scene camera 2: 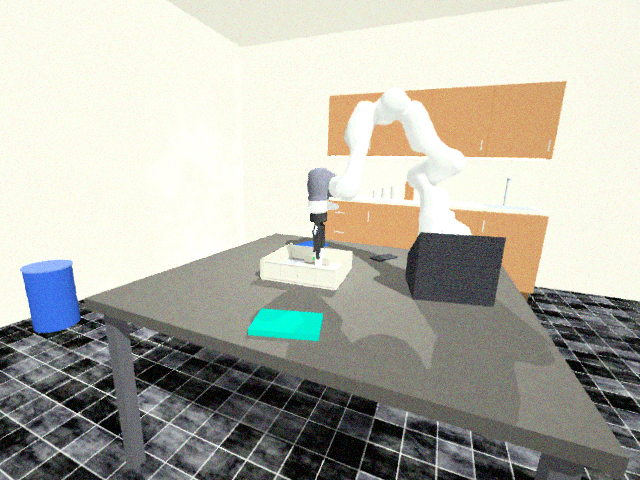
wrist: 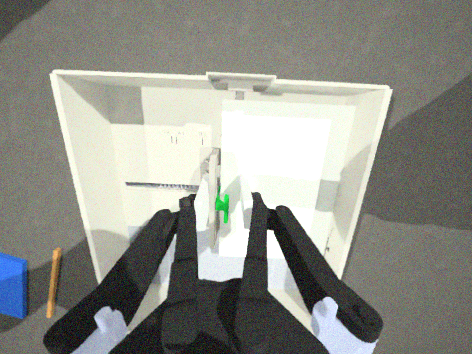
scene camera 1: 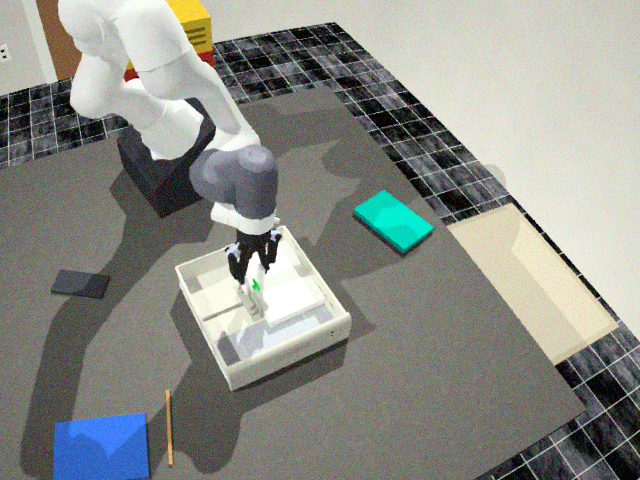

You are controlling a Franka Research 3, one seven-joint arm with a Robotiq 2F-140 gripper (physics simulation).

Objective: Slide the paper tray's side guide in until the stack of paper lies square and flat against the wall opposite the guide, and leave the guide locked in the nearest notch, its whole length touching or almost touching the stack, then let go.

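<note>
The cream paper tray [scene camera 1: 289,360] [scene camera 2: 295,272] [wrist: 82,155] stands on the table. Its side guide [scene camera 1: 251,305] [wrist: 214,200] stands upright near the tray's middle, with a green latch part [scene camera 1: 255,284] [wrist: 222,204]. The white paper stack [scene camera 1: 294,294] [wrist: 285,150] lies flat between guide and the opposite wall, its right edge close to that wall in the wrist view. The guide runs along the stack's left edge, touching or nearly so; any thin gap is hard to tell. My gripper [scene camera 1: 252,277] [scene camera 2: 317,255] [wrist: 225,185] is partly open, its fingers straddling the guide without gripping. Notch engagement is hidden.
A teal block [scene camera 1: 392,221] [scene camera 2: 286,324] lies beyond the tray. A dark flat box [scene camera 1: 80,284] [scene camera 2: 383,257], a blue pad [scene camera 1: 100,446] [wrist: 12,285] and an orange stick [scene camera 1: 169,427] [wrist: 54,282] lie on the other sides. The tray walls rise around the fingers.
</note>
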